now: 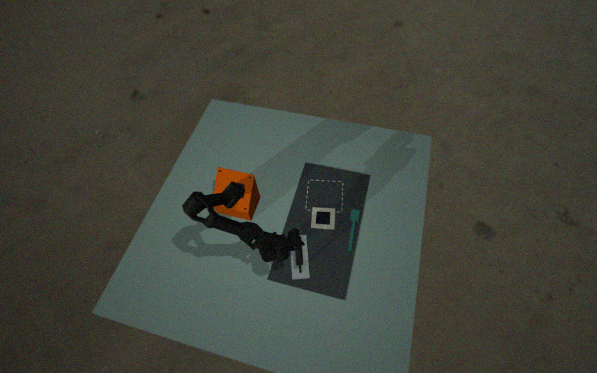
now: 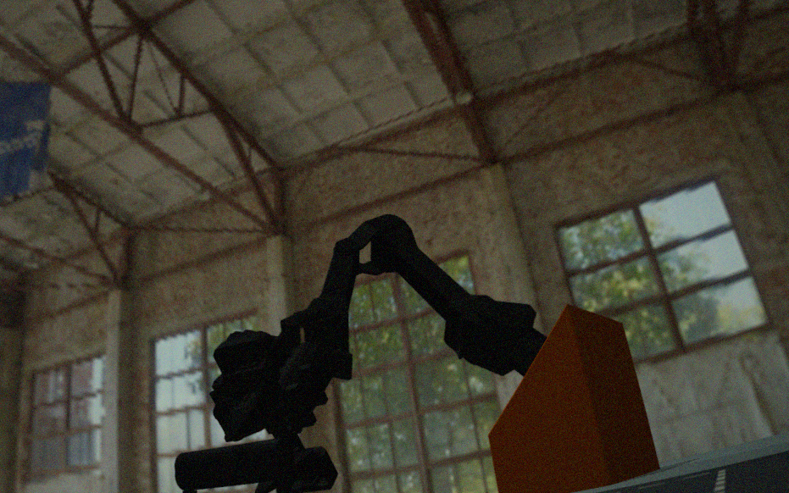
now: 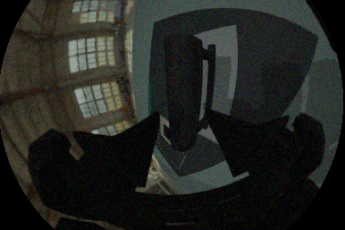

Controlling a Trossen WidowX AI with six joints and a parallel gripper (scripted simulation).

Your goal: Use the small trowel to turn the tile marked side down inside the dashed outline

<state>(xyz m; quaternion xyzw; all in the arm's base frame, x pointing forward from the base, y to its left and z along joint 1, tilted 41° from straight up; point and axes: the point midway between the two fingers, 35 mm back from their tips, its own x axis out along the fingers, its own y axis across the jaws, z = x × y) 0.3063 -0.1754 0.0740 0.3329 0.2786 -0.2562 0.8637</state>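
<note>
Now: gripper tip 30 mm above the small trowel and 10 mm past it. The rest, counted from my gripper tip: tile: 190 mm to the left, 60 mm below, 60 mm ahead; teal spatula-like tool: 210 mm ahead, 180 mm to the left, 60 mm below; dark mat: 160 mm to the left, 90 mm below, 70 mm ahead.
</note>
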